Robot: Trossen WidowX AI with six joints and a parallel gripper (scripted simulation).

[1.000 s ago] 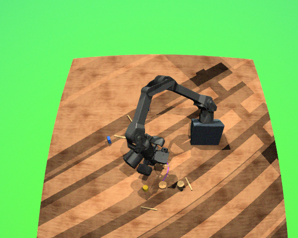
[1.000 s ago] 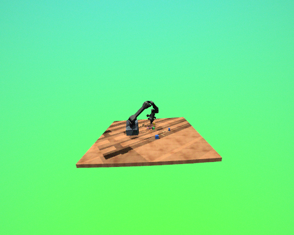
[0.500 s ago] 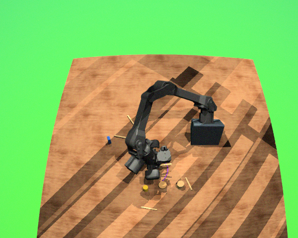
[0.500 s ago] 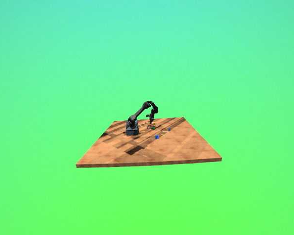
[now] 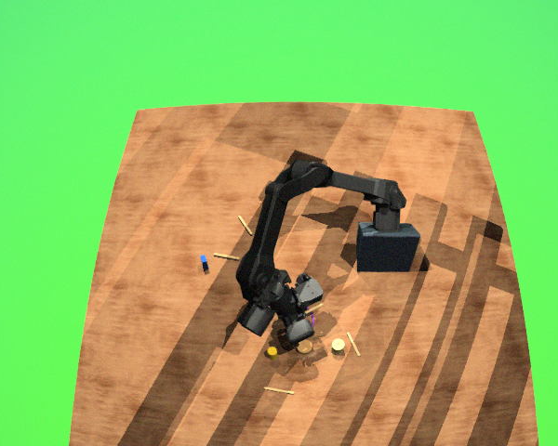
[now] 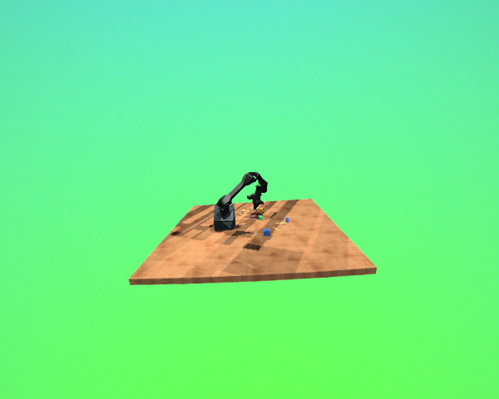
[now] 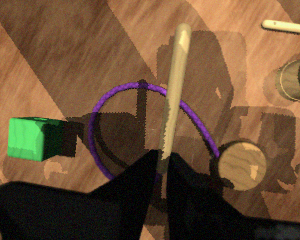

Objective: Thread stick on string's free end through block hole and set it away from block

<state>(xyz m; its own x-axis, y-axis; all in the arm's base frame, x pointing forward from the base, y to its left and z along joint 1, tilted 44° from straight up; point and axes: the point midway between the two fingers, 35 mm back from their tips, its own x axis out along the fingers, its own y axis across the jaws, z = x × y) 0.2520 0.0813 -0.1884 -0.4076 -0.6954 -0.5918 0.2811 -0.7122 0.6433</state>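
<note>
The green block is 40 mm ahead of my gripper tip, 100 mm to the right of it and 40 mm below it. Also, from my gripper tip: yellow cylinder: 70 mm ahead, 80 mm to the left, 40 mm below; then thin wooden stick: 10 mm behind, 10 mm above; then round wooden button: 10 mm behind, 70 mm to the left, 50 mm below.
</note>
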